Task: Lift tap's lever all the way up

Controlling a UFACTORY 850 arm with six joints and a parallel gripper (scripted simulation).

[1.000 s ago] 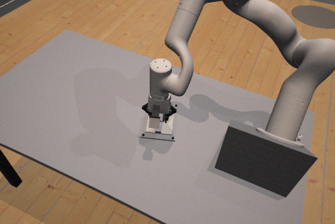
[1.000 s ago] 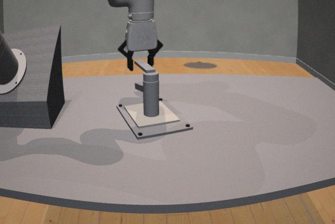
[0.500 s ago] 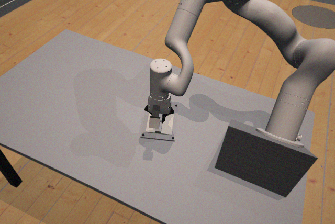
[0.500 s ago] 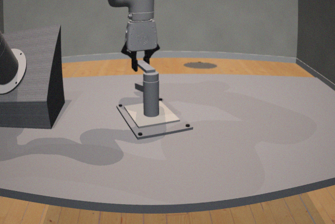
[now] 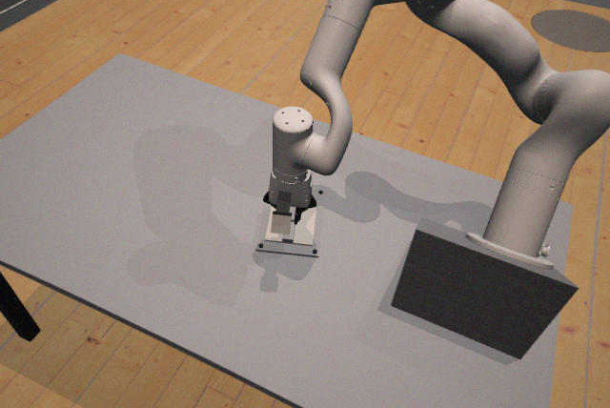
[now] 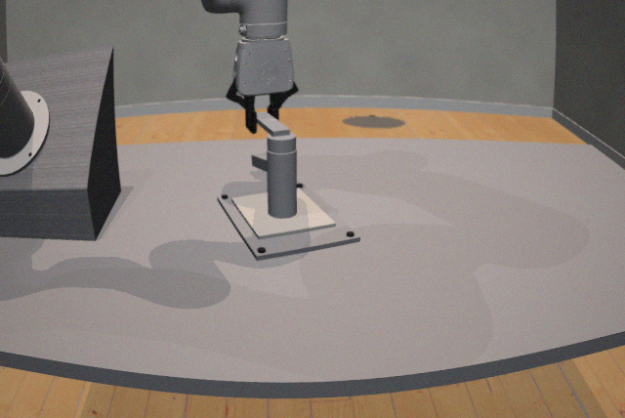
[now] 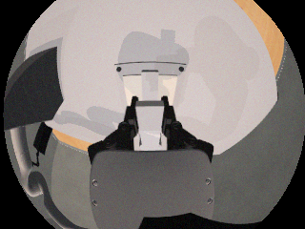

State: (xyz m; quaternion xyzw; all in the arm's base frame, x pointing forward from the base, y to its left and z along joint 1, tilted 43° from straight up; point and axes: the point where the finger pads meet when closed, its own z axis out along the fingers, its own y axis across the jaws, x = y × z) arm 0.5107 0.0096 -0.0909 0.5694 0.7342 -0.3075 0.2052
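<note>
Right now the tap lever is 2 cm ahead of my hand and 7 cm to the right of it.
</note>
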